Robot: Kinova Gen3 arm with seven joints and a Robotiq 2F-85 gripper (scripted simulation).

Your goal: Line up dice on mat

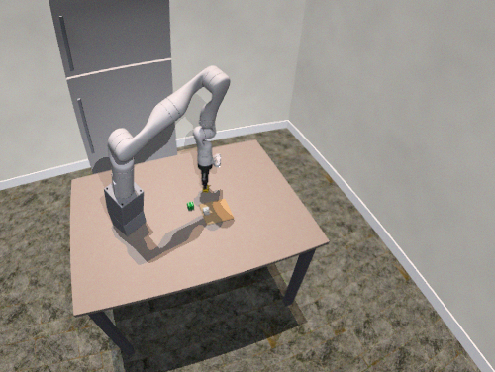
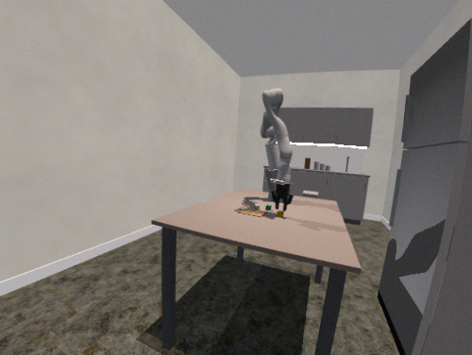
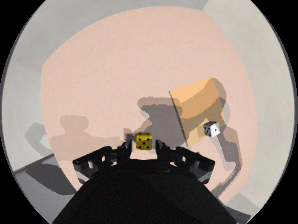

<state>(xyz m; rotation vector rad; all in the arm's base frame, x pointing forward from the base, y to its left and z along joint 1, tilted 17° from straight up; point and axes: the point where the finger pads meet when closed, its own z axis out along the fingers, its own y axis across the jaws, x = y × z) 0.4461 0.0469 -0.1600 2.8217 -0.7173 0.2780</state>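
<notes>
My hand is 4 cm above the yellow die. The rest, counted from my hand: mat (2 cm behind, 16 cm to the right, 5 cm below); white die (6 cm behind, 15 cm to the right, 4 cm below); green die (12 cm behind, 8 cm to the right, 4 cm below).
</notes>
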